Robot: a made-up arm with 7 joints.
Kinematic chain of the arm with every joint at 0, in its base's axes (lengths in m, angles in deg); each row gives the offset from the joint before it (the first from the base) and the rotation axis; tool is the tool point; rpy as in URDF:
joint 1: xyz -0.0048 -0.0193 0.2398 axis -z
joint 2: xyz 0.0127 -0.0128 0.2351 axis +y
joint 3: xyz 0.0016 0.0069 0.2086 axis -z
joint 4: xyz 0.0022 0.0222 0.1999 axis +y
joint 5: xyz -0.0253 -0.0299 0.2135 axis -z
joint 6: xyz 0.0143 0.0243 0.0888 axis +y
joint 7: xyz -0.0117 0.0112 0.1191 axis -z
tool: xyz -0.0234 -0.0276 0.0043 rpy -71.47 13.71 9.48
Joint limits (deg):
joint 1: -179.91..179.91
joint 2: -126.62..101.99
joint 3: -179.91..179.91
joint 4: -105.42..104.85
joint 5: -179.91..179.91
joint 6: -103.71..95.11
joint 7: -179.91..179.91
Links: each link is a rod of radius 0.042 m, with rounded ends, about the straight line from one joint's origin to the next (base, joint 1, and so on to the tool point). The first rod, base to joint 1, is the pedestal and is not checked.
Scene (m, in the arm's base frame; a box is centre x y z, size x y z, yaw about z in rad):
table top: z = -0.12
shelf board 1: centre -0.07 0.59 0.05 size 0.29 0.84 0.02 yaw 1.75
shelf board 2: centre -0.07 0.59 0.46 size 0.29 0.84 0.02 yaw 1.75
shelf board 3: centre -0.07 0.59 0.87 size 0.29 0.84 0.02 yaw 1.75
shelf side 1: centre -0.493 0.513 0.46 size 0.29 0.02 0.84 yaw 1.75
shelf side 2: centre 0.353 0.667 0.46 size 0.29 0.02 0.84 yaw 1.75
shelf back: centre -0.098 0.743 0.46 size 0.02 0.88 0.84 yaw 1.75
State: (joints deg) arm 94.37 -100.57 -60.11 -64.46 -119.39 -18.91 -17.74
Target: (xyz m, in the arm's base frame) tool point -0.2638 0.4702 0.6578
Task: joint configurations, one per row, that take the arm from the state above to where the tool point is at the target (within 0.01 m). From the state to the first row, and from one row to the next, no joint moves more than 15 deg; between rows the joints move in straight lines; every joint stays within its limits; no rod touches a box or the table.
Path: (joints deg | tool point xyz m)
1: 97.41 -101.40 -54.61 -78.11 -108.19 -26.13 -14.35 | -0.3125 0.4522 0.2146
2: 100.45 -102.23 -49.12 -91.77 -96.99 -33.34 -10.97 | -0.2956 0.3557 0.2129
3: 103.48 -103.06 -43.62 -105.42 -85.79 -40.56 -7.58 | -0.2643 0.2603 0.2329
4: 104.47 -95.64 -55.38 -105.42 -81.76 -46.75 -5.13 | -0.2742 0.3024 0.3452
5: 105.46 -88.22 -67.14 -105.42 -77.74 -52.93 -2.68 | -0.2688 0.3143 0.4600
6: 106.44 -80.80 -78.89 -105.42 -73.71 -59.12 -0.23 | -0.2513 0.2972 0.5670
7: 107.43 -73.38 -90.65 -105.42 -69.68 -65.30 2.22 | -0.2250 0.2560 0.6578
8: 107.67 -73.48 -89.76 -99.21 -84.50 -53.99 -3.18 | -0.2523 0.3261 0.6708
9: 107.91 -73.58 -88.87 -93.00 -99.32 -42.68 -8.58 | -0.2648 0.4006 0.6703
10: 108.16 -73.68 -87.98 -86.79 -114.13 -31.37 -13.97 | -0.2638 0.4702 0.6578

